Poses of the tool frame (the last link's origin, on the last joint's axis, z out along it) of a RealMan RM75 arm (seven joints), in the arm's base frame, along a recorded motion.
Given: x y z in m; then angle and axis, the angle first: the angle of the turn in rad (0 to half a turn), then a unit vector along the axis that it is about.
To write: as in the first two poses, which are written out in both.
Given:
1: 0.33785 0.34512 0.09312 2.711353 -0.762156 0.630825 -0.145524
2: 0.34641 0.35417 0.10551 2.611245 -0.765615 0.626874 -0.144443
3: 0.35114 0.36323 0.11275 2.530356 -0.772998 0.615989 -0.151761
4: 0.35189 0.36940 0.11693 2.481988 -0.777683 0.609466 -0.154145
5: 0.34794 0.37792 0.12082 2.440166 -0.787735 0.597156 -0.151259
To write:
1: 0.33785 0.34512 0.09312 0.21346 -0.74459 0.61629 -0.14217
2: 0.34641 0.35417 0.10551 0.26208 -0.73885 0.60496 -0.13939
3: 0.35114 0.36323 0.11275 0.30088 -0.73718 0.58744 -0.14473
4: 0.35189 0.36940 0.11693 0.32386 -0.73577 0.57662 -0.14584
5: 0.34794 0.37792 0.12082 0.34357 -0.73978 0.56081 -0.14205
